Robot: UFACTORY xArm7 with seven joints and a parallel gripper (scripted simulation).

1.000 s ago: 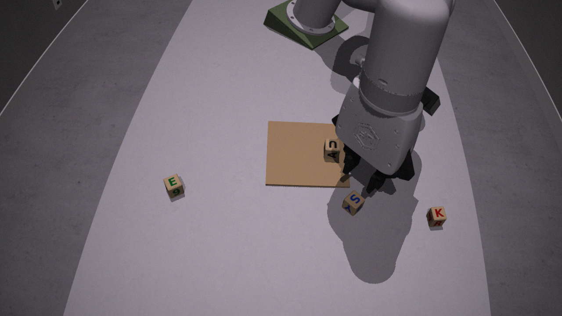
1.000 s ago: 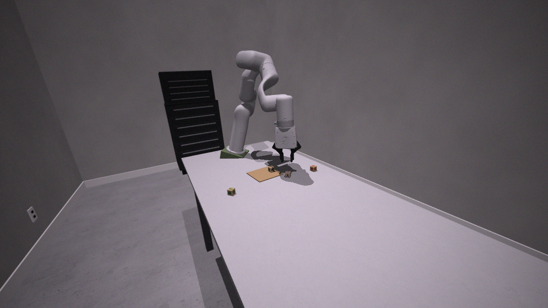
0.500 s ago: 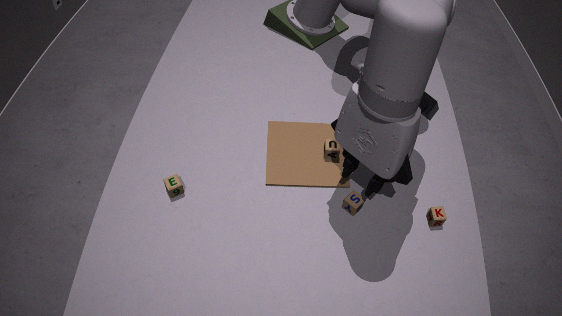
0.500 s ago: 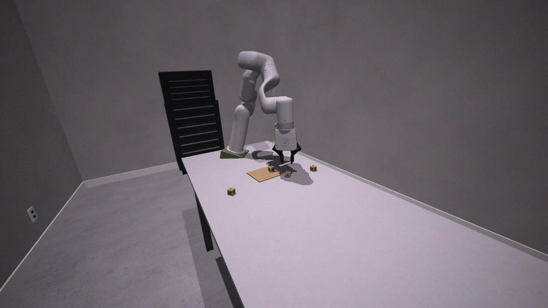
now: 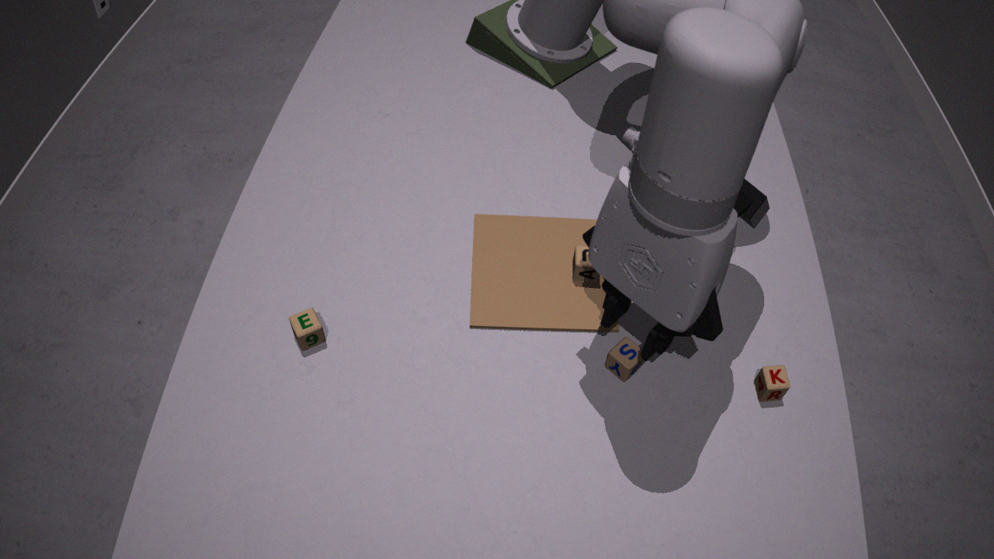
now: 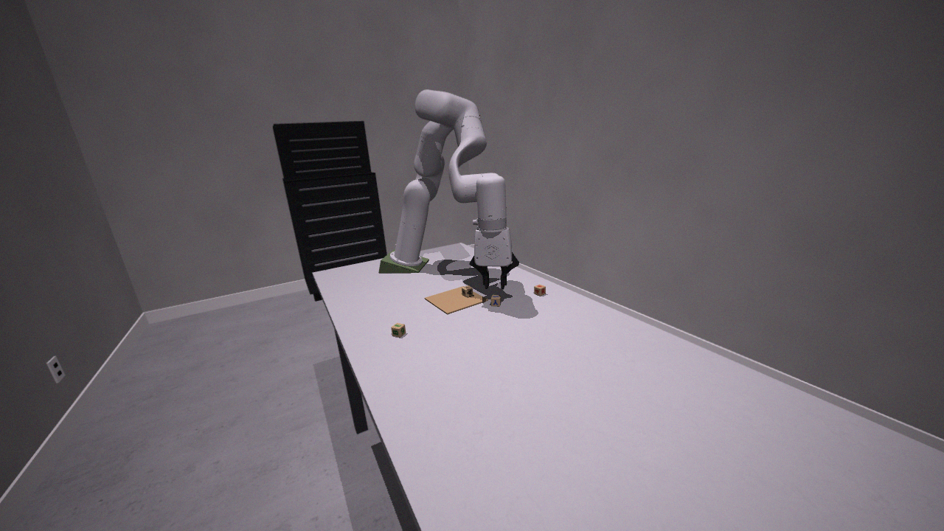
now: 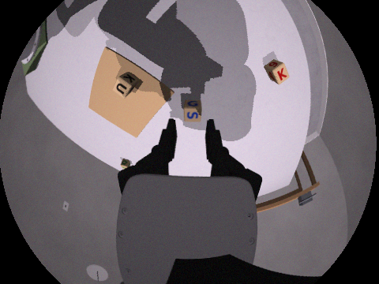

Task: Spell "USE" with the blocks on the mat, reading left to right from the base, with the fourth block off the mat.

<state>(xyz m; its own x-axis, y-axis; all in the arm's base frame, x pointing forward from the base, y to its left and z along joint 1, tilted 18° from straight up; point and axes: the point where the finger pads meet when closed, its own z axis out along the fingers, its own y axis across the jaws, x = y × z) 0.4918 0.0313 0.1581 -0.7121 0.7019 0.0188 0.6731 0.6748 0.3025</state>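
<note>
The S block lies 6 cm below my hand. Also, from my hand: U block 10 cm behind, 6 cm below, 3 cm to the right; K block 15 cm to the left, 6 cm below, 2 cm ahead; tan mat 10 cm behind, 7 cm to the right, 7 cm below.
</note>
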